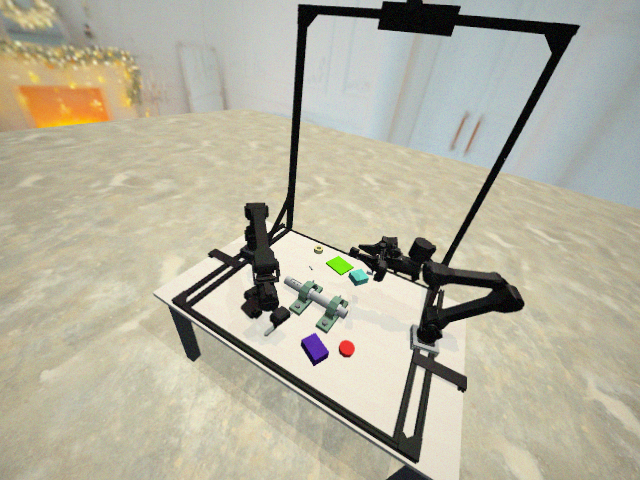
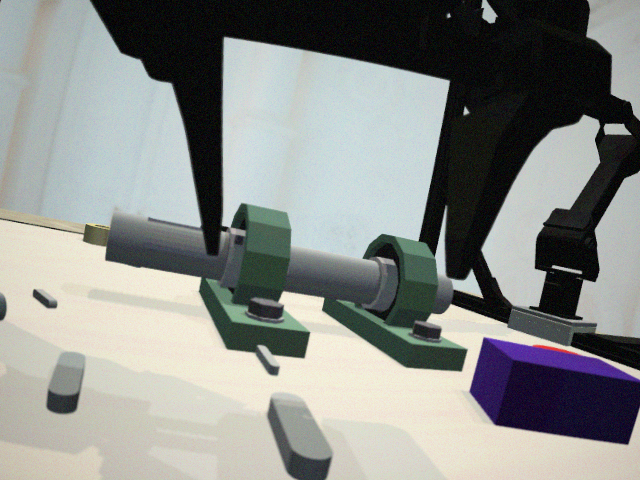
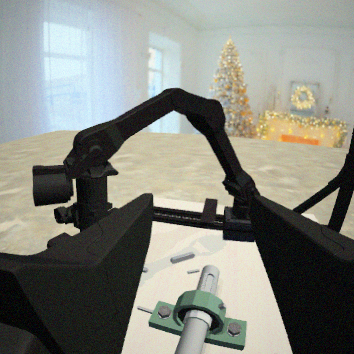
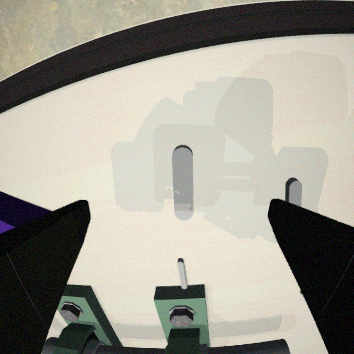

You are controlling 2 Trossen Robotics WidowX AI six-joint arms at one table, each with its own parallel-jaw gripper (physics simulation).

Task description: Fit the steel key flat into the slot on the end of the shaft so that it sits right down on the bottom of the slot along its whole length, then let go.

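Where they show: left gripper, fingertip midpoint: (image 1: 357, 249) (image 3: 202, 203); right gripper, fingertip midpoint: (image 1: 267, 320) (image 2: 341, 268) (image 4: 180, 208); left arm's base, link origin: (image 1: 425, 337) (image 2: 555, 314); right arm's base, link origin: (image 1: 254, 247) (image 3: 240, 214).
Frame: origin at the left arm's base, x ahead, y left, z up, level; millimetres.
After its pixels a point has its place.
Several grey steel keys of different sizes lie on the table; which one fits cannot be told. The largest key (image 1: 268, 329) {x 594, y 170, z -24 mm} (image 2: 299, 436) {x 595, y 177, z -25 mm} (image 4: 182, 175) {x 590, y 173, z -25 mm} lies below my right gripper (image 1: 266, 312) {x 594, y 179, z 42 mm} (image 2: 334, 262) {x 594, y 179, z 42 mm} (image 4: 180, 208) {x 594, y 179, z 42 mm}, which is wide open and empty above the table. A second key (image 2: 66, 382) {x 671, y 120, z -27 mm} (image 4: 295, 192) {x 672, y 121, z -27 mm} and a small key (image 2: 267, 360) {x 550, y 80, z -29 mm} (image 4: 182, 274) {x 547, y 74, z -29 mm} lie near it. The grey shaft (image 1: 319, 298) {x 448, y -5, z 31 mm} (image 2: 330, 273) {x 454, y 3, z 18 mm} (image 3: 194, 337) {x 448, y -21, z 34 mm} rests in two green bearing blocks; its slot (image 1: 295, 282) {x 571, y -48, z 34 mm} (image 3: 210, 281) {x 575, y -61, z 28 mm} faces up near one end. My left gripper (image 1: 356, 249) {x 350, y 0, z 325 mm} (image 3: 202, 203) {x 350, y 0, z 325 mm} is partly open and empty, above the table.
A purple block (image 1: 314, 348) {x 403, y 199, z 5 mm} (image 2: 553, 387) {x 435, y 201, z -7 mm} and a red disc (image 1: 346, 348) {x 293, y 150, z -9 mm} lie in front of the shaft. A teal block (image 1: 358, 276) {x 310, y -239, z 1 mm}, a green sheet (image 1: 339, 265) {x 418, y -311, z -25 mm} and a yellowish ring (image 1: 318, 249) {x 556, y -375, z -10 mm} lie behind it. Another key (image 3: 183, 257) {x 708, y -9, z -24 mm} lies beyond the slotted end.
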